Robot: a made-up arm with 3 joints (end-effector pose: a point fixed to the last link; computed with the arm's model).
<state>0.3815 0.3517 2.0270</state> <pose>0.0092 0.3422 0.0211 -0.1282 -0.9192 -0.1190 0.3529</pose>
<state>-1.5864 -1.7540 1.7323</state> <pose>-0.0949 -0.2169 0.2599 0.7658 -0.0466 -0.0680 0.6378</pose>
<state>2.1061 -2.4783 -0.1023</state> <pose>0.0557 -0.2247 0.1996 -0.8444 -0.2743 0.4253 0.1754</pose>
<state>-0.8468 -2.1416 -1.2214</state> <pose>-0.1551 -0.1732 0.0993 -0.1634 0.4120 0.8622 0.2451</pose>
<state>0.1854 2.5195 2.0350</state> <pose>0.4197 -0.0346 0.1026 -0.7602 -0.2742 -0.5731 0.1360</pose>
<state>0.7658 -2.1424 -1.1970</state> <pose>0.0472 -0.1729 -0.0109 -0.7297 0.1025 0.4879 0.4680</pose>
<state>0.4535 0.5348 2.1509</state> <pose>0.0724 0.3596 0.0398 -0.1983 -0.9299 -0.1746 0.2559</pose>
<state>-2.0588 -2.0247 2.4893</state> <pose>-0.1088 -0.2655 0.2444 0.6469 -0.1132 -0.5485 0.5176</pose>
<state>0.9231 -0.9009 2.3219</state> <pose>-0.0400 0.0171 -0.1336 -0.2803 0.8990 -0.3332 0.0465</pose>
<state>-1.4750 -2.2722 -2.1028</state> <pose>-0.1865 -0.2196 0.1425 0.2801 -0.4112 -0.8627 0.0911</pose>
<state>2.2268 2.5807 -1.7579</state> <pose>-0.0508 -0.1118 0.4914 0.8768 -0.0643 0.3932 0.2692</pose>
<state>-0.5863 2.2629 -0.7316</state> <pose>0.2140 -0.0491 -0.1360 0.0657 0.2604 -0.9026 0.3363</pose>
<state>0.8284 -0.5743 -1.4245</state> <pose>0.0272 0.1897 -0.0601 -0.2557 0.2816 0.1217 0.9168</pose>
